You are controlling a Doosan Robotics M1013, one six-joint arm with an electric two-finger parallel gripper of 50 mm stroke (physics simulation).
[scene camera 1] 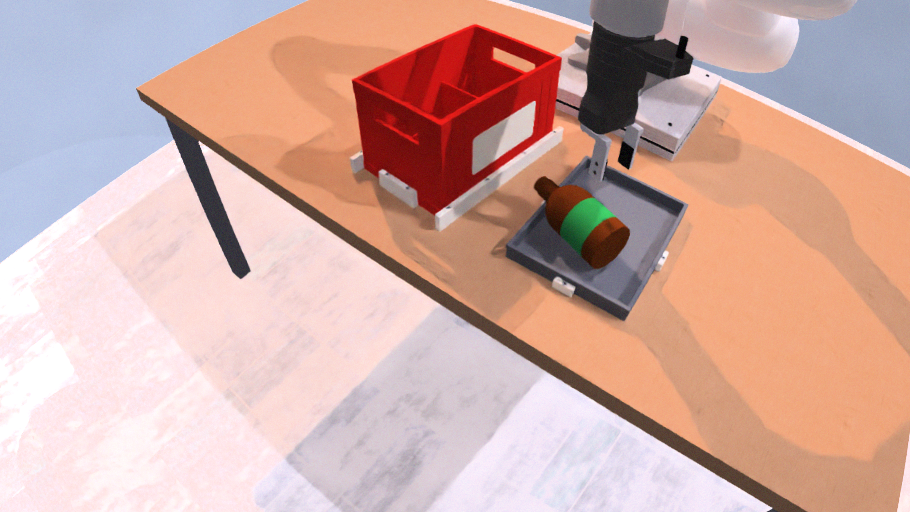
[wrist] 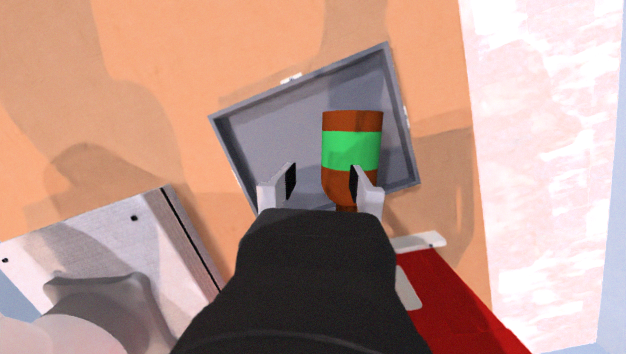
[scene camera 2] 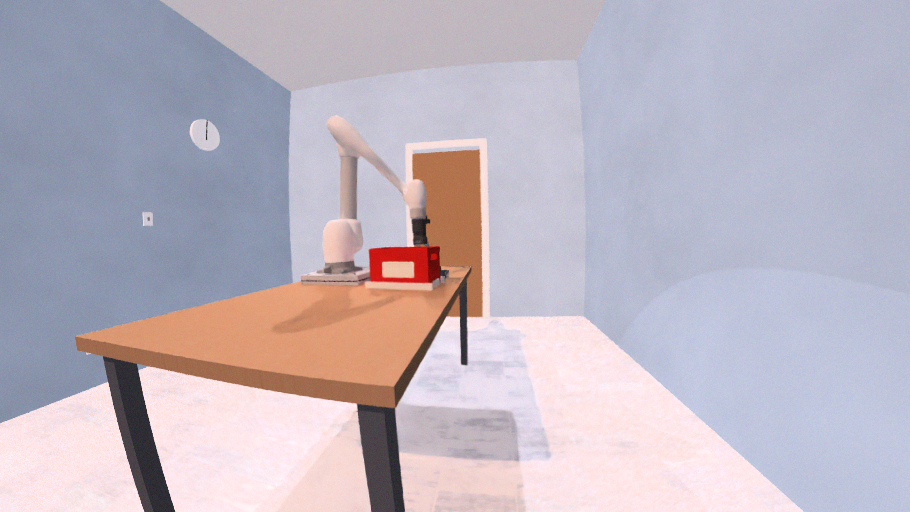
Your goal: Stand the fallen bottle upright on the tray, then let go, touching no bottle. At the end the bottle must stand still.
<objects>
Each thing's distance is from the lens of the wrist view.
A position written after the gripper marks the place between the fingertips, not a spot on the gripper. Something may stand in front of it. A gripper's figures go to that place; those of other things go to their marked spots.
gripper (wrist: 322, 175): 0.17 m
white rail (wrist: 419, 241): 0.36 m
</objects>
